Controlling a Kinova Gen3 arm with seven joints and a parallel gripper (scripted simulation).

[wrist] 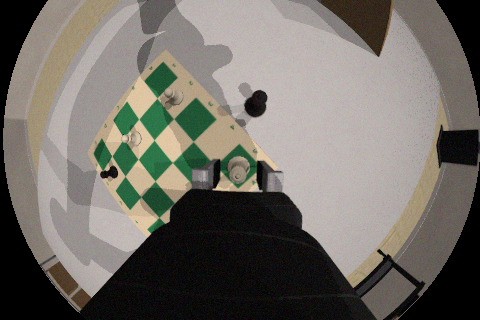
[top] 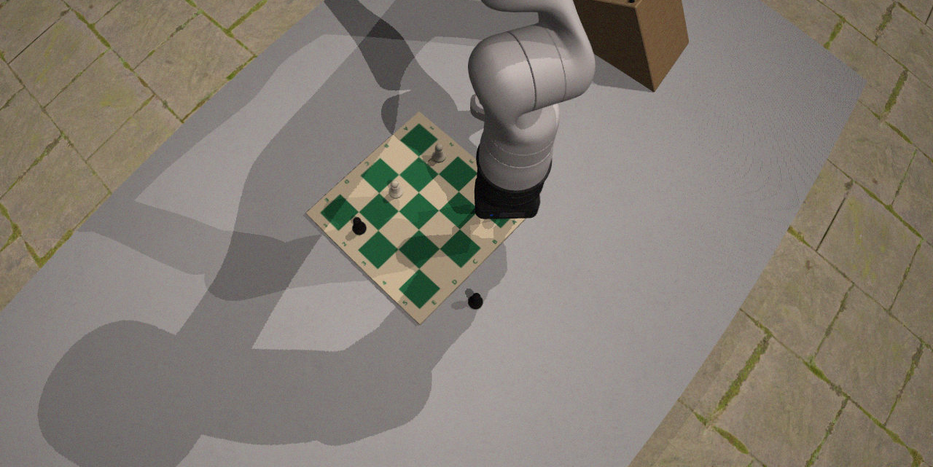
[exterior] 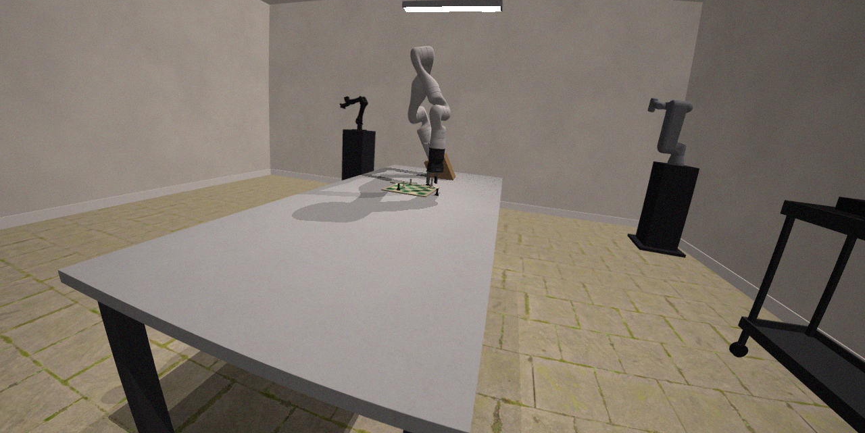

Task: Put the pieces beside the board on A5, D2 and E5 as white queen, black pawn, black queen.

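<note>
The white queen is 10 mm below my hand. Also, from my hand: chessboard (80 mm ahead, 70 mm to the right, 40 mm below); black queen (60 mm behind, 40 mm to the right, 20 mm below).
</note>
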